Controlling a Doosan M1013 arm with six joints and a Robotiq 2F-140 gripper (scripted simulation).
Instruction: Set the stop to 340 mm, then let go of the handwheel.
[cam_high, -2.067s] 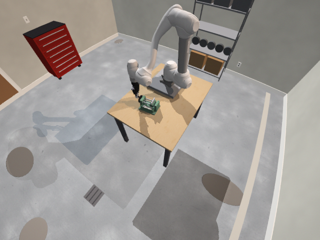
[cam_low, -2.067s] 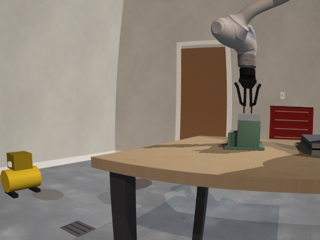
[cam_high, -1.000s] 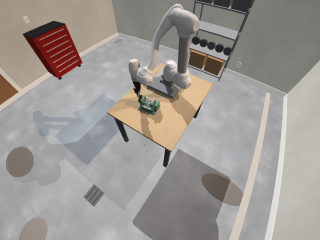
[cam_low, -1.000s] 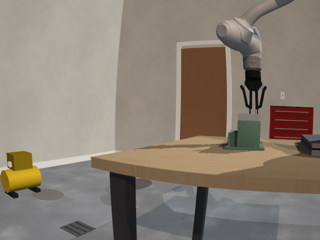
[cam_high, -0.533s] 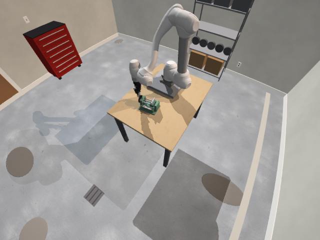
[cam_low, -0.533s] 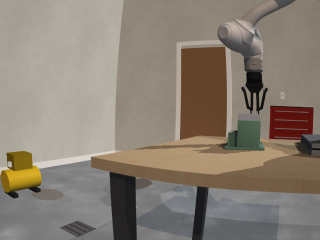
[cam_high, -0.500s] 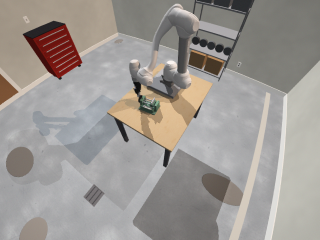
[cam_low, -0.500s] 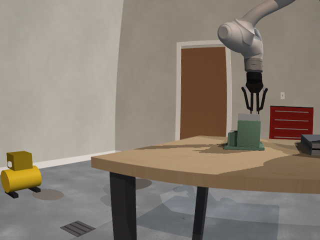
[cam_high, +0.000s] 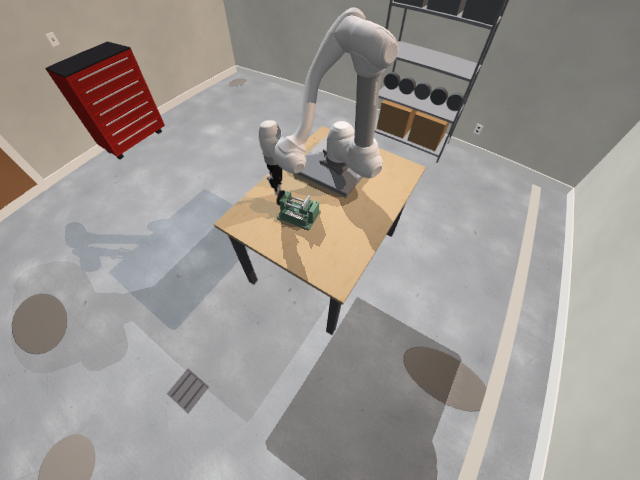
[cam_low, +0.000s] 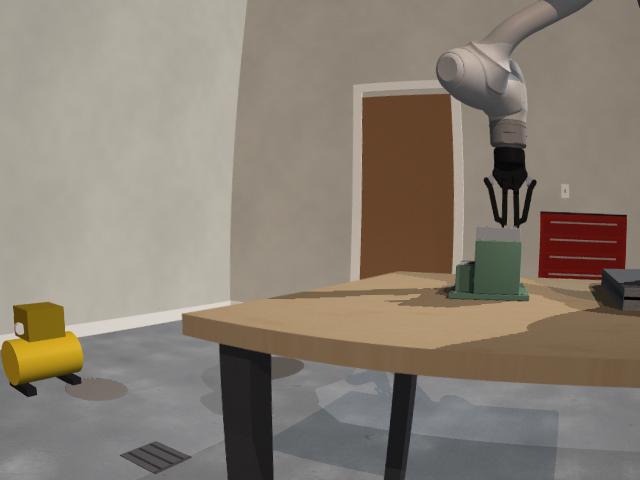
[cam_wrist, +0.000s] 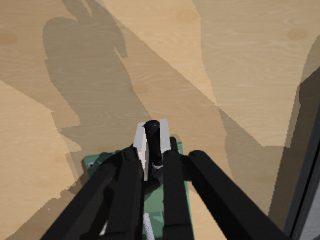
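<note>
My gripper is now 2 cm past the grey stop block, 19 cm to the right of it and 1 cm above it. The rest, counted from my hand: black handwheel handle (1 cm to the left, 2 cm below).
</note>
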